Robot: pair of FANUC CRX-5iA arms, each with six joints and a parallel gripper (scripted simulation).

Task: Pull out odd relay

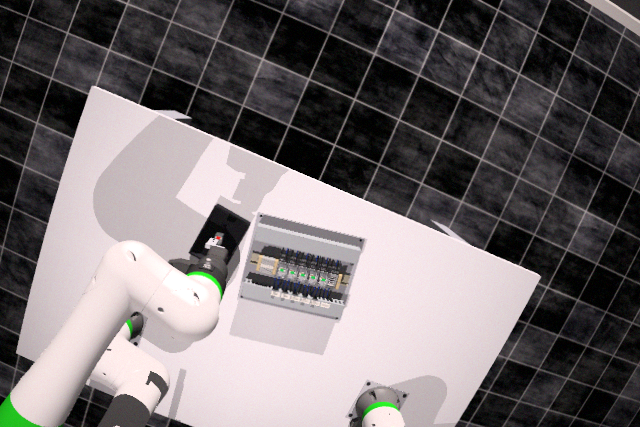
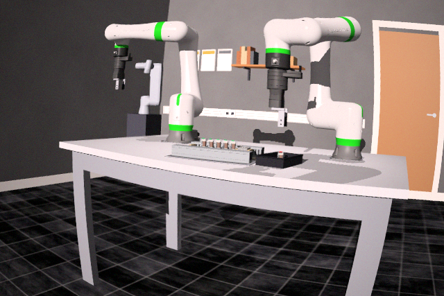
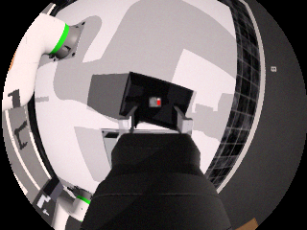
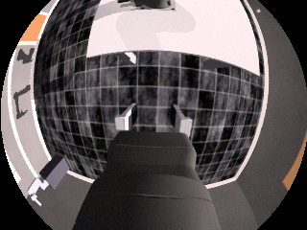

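My left hand is 130 mm above the red-button relay. The rest, counted from my left hand: black parts tray: 140 mm below; grey relay panel: 10 mm behind, 250 mm to the right, 130 mm below.
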